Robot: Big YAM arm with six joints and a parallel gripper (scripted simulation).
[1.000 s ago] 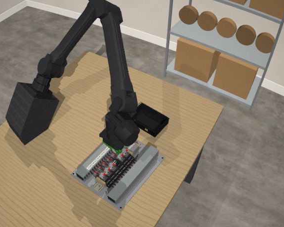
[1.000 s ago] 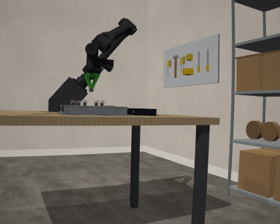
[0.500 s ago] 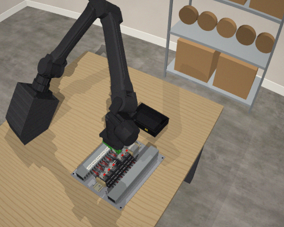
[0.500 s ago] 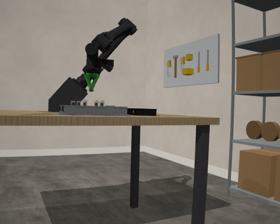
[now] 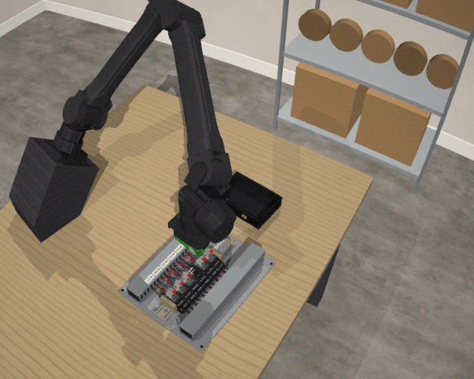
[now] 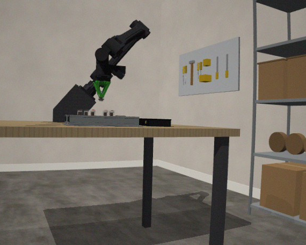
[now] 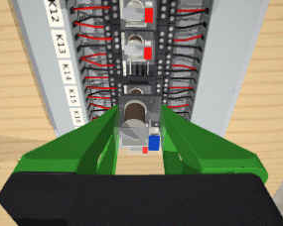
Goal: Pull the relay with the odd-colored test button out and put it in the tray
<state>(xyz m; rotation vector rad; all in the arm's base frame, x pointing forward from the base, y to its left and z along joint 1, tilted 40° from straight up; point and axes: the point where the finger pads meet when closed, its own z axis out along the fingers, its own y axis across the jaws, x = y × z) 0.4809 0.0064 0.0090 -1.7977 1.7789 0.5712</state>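
Now: the black tray 28 cm to the left of my hand, 11 cm below it and 5 cm behind it. Also, from my hand: grey relay (right at my hand).
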